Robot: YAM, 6 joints.
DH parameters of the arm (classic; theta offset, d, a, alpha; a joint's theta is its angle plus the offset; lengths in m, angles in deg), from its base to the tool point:
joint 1: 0 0.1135 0.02 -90
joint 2: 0 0 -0.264 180
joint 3: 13.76 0 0.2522 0
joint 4: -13.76 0 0.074 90
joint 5: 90 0 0 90
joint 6: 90 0.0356 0 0
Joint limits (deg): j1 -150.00..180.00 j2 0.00..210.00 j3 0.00..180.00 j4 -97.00..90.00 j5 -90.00..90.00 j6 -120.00..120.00
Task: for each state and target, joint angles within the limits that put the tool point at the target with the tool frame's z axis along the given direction. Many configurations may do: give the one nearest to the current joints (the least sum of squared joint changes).
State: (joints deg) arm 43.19 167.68 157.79 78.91 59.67 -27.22
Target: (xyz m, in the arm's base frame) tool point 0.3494 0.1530 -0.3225 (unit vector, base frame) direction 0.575 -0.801 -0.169
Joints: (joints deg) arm 28.89 209.88 125.77 28.68 78.16 -27.22
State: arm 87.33 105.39 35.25 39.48 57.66 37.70
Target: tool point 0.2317 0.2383 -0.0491 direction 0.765 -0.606 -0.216
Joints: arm 51.81 144.78 63.42 -9.51 77.52 37.70
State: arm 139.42 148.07 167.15 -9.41 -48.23 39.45
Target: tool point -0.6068 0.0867 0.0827 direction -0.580 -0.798 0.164
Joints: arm 168.89 193.85 179.96 35.44 -63.48 39.45
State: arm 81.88 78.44 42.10 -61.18 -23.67 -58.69
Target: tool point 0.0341 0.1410 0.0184 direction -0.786 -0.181 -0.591
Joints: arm 67.17 119.54 28.61 -37.67 -40.86 -58.69
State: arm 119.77 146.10 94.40 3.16 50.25 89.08
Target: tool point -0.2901 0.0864 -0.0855 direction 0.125 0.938 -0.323
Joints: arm 169.80 149.38 55.28 11.70 70.98 89.08
